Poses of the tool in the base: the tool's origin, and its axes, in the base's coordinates. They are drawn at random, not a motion.
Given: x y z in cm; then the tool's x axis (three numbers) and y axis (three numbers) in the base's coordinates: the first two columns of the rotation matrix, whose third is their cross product.
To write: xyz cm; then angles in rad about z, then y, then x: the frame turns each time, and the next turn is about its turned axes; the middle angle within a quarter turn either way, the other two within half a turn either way. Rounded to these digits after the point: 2 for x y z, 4 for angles.
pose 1, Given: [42.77 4.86 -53.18 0.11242 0.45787 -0.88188 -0.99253 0.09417 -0.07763]
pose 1, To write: [42.77 4.86 -53.18 1.3300 1.0798 -0.1654]
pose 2, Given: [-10.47 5.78 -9.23 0.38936 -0.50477 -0.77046 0.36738 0.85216 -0.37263]
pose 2, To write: [-10.47 5.78 -9.23 -0.9138 0.8796 -0.6243]
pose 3, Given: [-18.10 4.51 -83.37 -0.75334 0.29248 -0.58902 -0.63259 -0.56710 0.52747]
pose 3, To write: [-18.10 4.51 -83.37 2.7713 0.6298 0.7112]
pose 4, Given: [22.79 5.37 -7.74 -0.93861 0.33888 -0.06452 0.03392 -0.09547 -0.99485]
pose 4, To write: [22.79 5.37 -7.74 2.7951 0.0646 -1.4924]
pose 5, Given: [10.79 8.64 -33.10 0.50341 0.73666 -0.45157 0.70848 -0.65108 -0.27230]
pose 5, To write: [10.79 8.64 -33.10 0.9713 0.4685 -2.8315]
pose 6, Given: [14.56 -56.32 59.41 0.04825 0.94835 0.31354 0.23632 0.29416 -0.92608]
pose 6, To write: [14.56 -56.32 59.41 1.5200 -0.3189 -1.7937]
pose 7, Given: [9.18 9.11 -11.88 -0.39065 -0.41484 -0.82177 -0.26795 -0.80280 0.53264]
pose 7, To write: [9.18 9.11 -11.88 -2.3262 0.9645 1.2076]
